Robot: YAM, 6 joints.
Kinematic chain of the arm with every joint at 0, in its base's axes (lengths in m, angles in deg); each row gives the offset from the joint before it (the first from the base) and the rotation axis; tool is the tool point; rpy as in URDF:
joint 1: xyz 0 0 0.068 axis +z
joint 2: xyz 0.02 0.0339 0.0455 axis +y
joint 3: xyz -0.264 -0.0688 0 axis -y
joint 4: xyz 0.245 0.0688 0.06 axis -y
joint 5: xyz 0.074 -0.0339 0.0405 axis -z
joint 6: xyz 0.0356 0 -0.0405 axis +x
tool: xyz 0 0 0 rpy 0 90 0
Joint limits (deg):
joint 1: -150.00..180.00
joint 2: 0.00..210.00
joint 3: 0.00..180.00
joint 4: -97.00..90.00
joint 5: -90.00..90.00
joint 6: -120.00..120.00
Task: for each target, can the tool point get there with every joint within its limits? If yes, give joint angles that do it. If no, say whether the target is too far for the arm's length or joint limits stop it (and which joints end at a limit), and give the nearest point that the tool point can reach.
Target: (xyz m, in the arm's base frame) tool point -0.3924 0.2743 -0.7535
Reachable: no: too far | nearest point -0.2924 0.2044 -0.3638 | short by 0.408 m
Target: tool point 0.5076 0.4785 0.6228
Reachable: no: too far | nearest point 0.3786 0.3569 0.4895 | short by 0.222 m
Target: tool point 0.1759 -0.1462 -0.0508
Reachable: yes | joints -35.15 134.81 28.74 33.94 30.86 97.80
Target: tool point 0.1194 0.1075 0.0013
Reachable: yes | joints 40.80 114.88 24.17 -13.77 -5.40 95.11
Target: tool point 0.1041 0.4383 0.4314
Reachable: yes | joints -107.16 18.75 125.35 63.89 57.09 -45.52
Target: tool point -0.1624 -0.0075 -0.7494
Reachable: no: too far | nearest point -0.2062 -0.0007 -0.3778 | short by 0.374 m
